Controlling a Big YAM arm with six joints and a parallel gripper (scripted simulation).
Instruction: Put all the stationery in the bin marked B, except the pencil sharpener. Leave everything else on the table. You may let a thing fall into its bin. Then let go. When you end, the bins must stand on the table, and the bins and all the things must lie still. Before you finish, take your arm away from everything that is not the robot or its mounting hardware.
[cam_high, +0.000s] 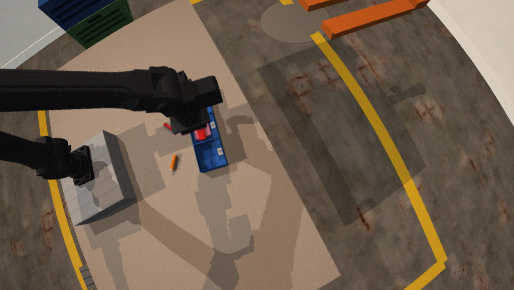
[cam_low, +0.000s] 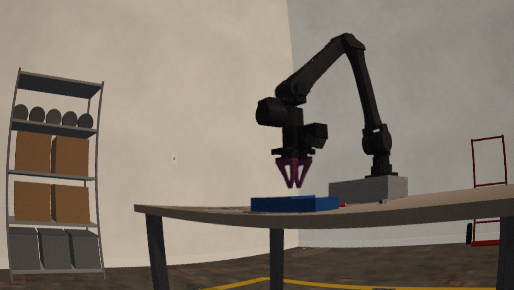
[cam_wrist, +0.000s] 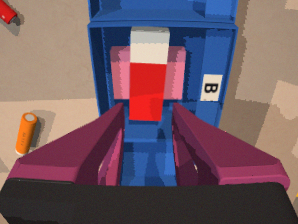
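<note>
Now: hand 40 mm above the red-and-white eraser and 10 mm to the right of it. The rest, counted from my hand: pink eraser block: 60 mm below; then small red piece: 110 mm behind, 70 mm to the left, 60 mm below; then joined blue bins: 50 mm below, 10 mm ahead.
</note>
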